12 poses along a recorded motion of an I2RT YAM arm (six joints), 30 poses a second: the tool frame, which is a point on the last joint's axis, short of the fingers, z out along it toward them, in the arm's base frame.
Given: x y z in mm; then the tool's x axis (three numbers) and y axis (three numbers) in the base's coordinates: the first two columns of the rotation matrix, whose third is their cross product.
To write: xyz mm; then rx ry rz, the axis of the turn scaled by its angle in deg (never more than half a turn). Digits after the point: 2 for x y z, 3 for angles.
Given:
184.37 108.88 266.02 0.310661 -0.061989 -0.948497 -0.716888 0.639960 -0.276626
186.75 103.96 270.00 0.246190 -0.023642 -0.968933 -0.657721 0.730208 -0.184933
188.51 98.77 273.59 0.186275 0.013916 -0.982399 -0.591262 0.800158 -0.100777
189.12 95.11 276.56 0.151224 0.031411 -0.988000 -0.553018 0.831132 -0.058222
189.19 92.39 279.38 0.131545 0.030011 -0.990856 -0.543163 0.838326 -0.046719
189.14 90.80 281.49 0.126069 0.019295 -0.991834 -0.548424 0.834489 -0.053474
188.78 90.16 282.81 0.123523 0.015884 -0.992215 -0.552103 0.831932 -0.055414
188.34 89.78 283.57 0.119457 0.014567 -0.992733 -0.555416 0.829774 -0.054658
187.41 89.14 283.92 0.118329 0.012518 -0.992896 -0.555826 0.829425 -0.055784
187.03 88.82 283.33 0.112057 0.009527 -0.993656 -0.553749 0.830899 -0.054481
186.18 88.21 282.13 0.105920 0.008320 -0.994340 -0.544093 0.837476 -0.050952
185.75 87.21 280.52 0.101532 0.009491 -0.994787 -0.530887 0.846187 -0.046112
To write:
184.37 108.88 266.02 -45.408 68.497 28.524
186.75 103.96 270.00 -37.392 72.428 27.323
188.51 98.77 273.59 -30.153 76.074 26.054
189.12 95.11 276.56 -26.553 78.235 25.299
189.19 92.39 279.38 -25.811 79.482 25.030
189.14 90.80 281.49 -26.546 79.901 24.945
188.78 90.16 282.81 -26.882 80.057 25.028
188.34 89.78 283.57 -27.081 80.269 25.198
187.41 89.14 283.92 -27.186 80.361 25.154
187.03 88.82 283.33 -27.131 80.785 25.019
186.18 88.21 282.13 -26.572 81.255 24.573
185.75 87.21 280.52 -25.735 81.624 24.022

